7 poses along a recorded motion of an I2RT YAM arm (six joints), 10 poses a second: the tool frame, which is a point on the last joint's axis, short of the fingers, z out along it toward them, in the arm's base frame.
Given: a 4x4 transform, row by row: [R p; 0 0 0 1], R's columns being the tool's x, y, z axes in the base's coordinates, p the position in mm. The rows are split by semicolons.
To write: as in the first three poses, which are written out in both.
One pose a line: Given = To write
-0.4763 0.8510 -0.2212 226.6; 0.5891 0.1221 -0.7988 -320.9; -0.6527 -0.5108 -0.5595 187.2; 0 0 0 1 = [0.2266 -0.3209 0.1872 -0.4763 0.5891 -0.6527 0.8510 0.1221 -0.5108]
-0.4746 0.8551 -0.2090 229.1; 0.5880 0.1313 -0.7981 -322.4; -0.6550 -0.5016 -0.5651 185.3; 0 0 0 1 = [0.2291 -0.3224 0.1853 -0.4746 0.5880 -0.6550 0.8551 0.1313 -0.5016]
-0.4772 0.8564 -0.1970 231.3; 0.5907 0.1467 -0.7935 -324.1; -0.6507 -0.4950 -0.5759 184.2; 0 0 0 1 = [0.2313 -0.3241 0.1842 -0.4772 0.5907 -0.6507 0.8564 0.1467 -0.4950]
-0.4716 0.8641 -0.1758 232.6; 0.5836 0.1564 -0.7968 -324.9; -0.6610 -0.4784 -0.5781 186.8; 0 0 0 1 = [0.2326 -0.3249 0.1868 -0.4716 0.5836 -0.6610 0.8641 0.1564 -0.4784]
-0.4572 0.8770 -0.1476 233.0; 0.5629 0.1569 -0.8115 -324.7; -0.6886 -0.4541 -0.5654 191.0; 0 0 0 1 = [0.2330 -0.3247 0.1910 -0.4572 0.5629 -0.6886 0.8770 0.1569 -0.4541]
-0.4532 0.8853 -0.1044 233.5; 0.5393 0.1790 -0.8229 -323.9; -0.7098 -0.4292 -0.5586 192.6; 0 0 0 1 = [0.2335 -0.3239 0.1926 -0.4532 0.5393 -0.7098 0.8853 0.1790 -0.4292]
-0.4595 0.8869 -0.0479 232.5; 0.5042 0.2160 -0.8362 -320.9; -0.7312 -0.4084 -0.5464 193.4; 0 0 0 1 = [0.2325 -0.3209 0.1934 -0.4595 0.5042 -0.7312 0.8869 0.2160 -0.4084]
